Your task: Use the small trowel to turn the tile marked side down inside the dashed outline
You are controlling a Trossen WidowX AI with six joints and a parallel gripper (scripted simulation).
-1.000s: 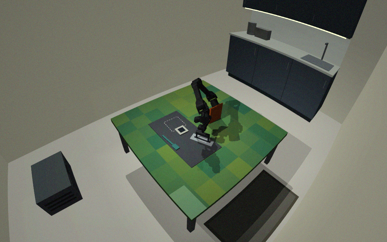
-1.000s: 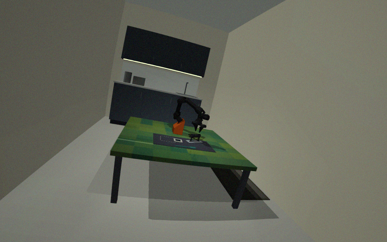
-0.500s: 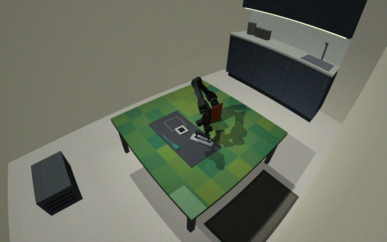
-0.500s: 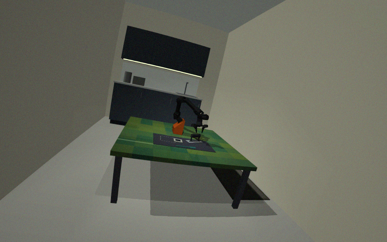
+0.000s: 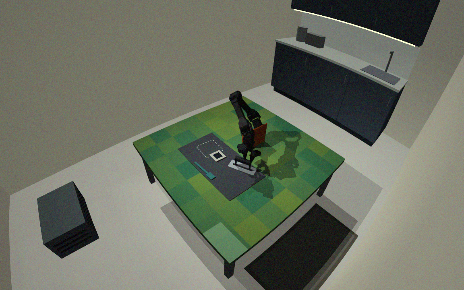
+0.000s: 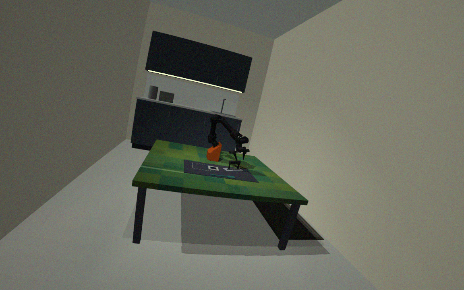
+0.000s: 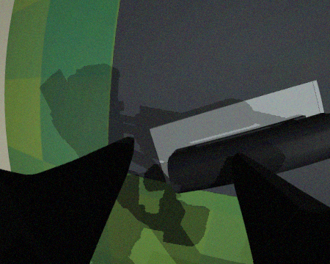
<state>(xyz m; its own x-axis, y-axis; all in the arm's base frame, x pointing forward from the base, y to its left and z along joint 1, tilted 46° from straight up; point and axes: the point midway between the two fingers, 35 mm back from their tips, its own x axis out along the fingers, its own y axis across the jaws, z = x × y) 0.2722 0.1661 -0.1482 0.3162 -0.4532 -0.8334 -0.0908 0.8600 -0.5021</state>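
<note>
Now: gripper tip 60 mm to the left of the small trowel, 60 mm above it and 10 mm short of it. Also, from my gripper tip: dark mat 180 mm to the right, 120 mm below, 120 mm ahead; then teal spatula-like tool 250 mm ahead, 140 mm to the right, 100 mm below; then tile 240 mm to the right, 100 mm below, 90 mm ahead.
</note>
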